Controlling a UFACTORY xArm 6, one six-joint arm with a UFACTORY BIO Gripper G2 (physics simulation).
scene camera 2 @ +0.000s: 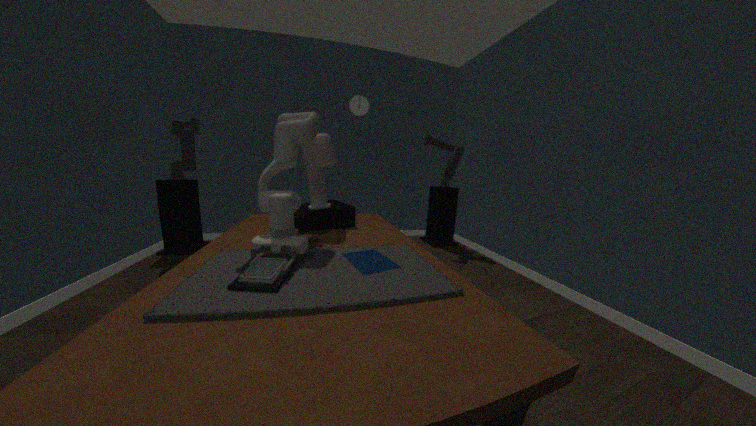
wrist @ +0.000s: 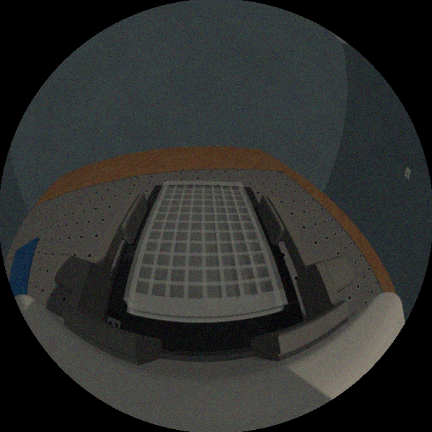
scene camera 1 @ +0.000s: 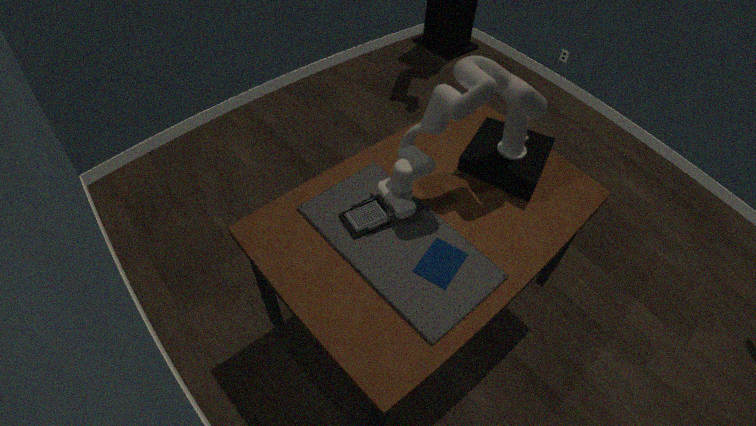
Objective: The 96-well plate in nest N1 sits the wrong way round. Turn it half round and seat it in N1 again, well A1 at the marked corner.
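The pale 96-well plate lies level within the black nest N1. In the wrist view the nest's dark edges show along both sides and the near end of the plate. My gripper is open and low at the nest, with one finger pad along each long side of the plate and a narrow gap to it on both sides. A small label is on the nest's near left corner; I cannot read it surely. Which corner of the plate holds well A1 cannot be made out.
The nest stands on a grey perforated board on the wooden table. A flat blue square lies on the same board. The arm's black base block is behind.
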